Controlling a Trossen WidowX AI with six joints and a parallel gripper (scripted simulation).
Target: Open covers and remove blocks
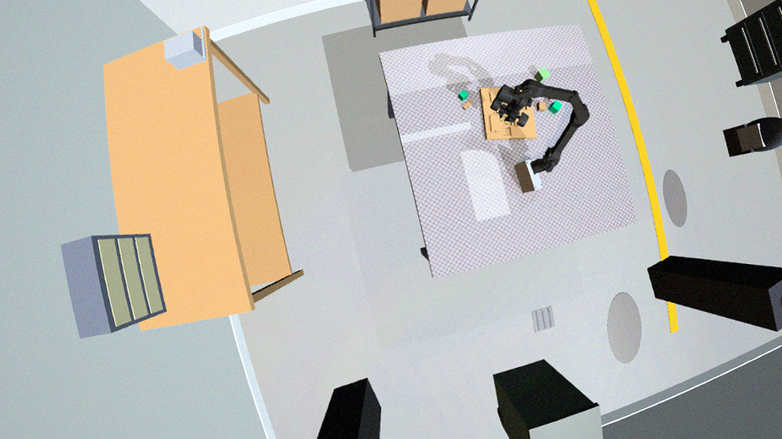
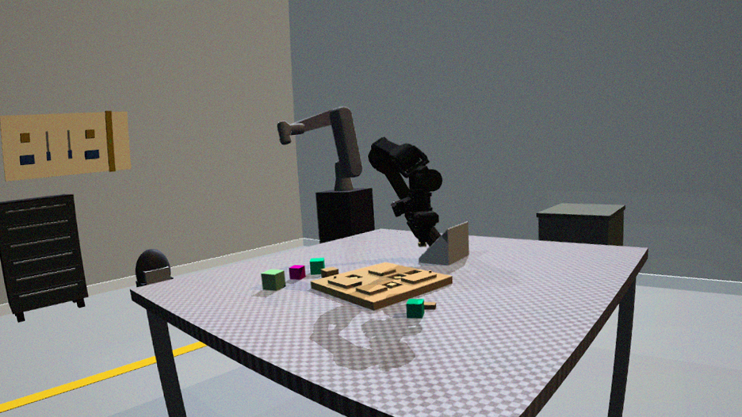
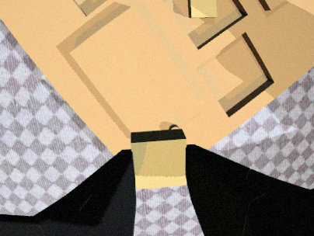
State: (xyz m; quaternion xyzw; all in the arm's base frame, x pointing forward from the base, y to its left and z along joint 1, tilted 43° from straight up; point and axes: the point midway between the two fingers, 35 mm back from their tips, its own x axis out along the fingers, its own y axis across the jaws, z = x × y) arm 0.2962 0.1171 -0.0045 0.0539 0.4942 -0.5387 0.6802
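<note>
My gripper tip is now 6 cm short of the puzzle board, 10 cm to the left of it and 10 cm above it. Round my gripper tip: magenta block: 7 cm ahead, 42 cm to the right, 10 cm below; then light green block: 19 cm ahead, 41 cm to the right, 10 cm below.
</note>
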